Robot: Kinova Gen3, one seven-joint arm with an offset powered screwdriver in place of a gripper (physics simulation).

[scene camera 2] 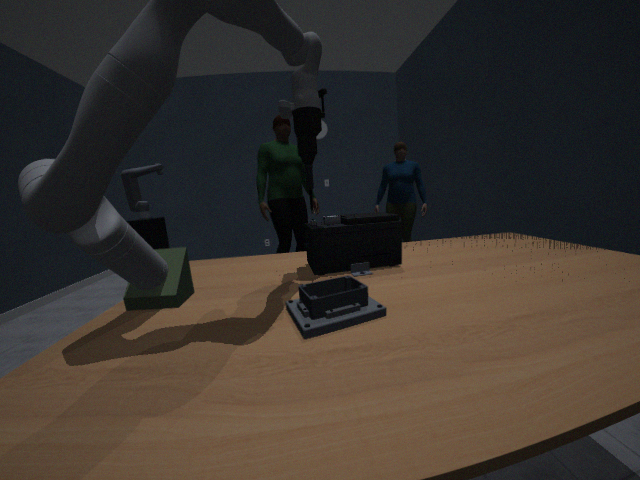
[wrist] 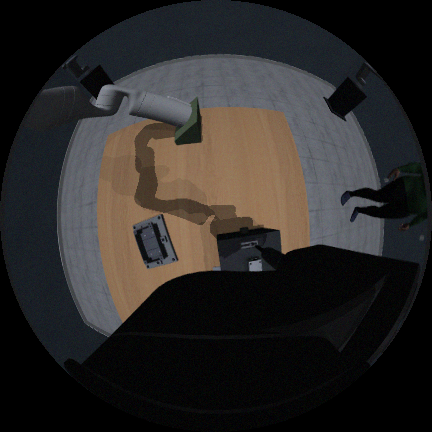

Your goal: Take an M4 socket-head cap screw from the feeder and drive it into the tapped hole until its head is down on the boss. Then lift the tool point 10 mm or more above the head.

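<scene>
The feeder point(scene camera 2: 354, 245) point(wrist: 230, 257) is a black box on the table, with a small metal part point(scene camera 2: 331, 219) point(wrist: 255, 264) on its top. The black screwdriver point(scene camera 2: 311, 191) point(wrist: 257, 246) points down above the feeder's left end in the scene view. Its thin tip looks a little above the feeder top and is dark against the person behind. Whether a screw sits on the tip is too small and dark to tell. A dark open-topped housing point(scene camera 2: 333, 298) point(wrist: 149, 243) sits on a grey plate point(scene camera 2: 345, 322) point(wrist: 171, 245), apart from the screwdriver. The tapped hole cannot be made out.
A small grey bracket point(scene camera 2: 360, 268) stands in front of the feeder. The arm's base stands on a green wedge block point(scene camera 2: 155, 301) point(wrist: 190, 135) at the table's edge. Two people, in green point(scene camera 2: 281, 167) and blue point(scene camera 2: 401, 180), stand beyond the table.
</scene>
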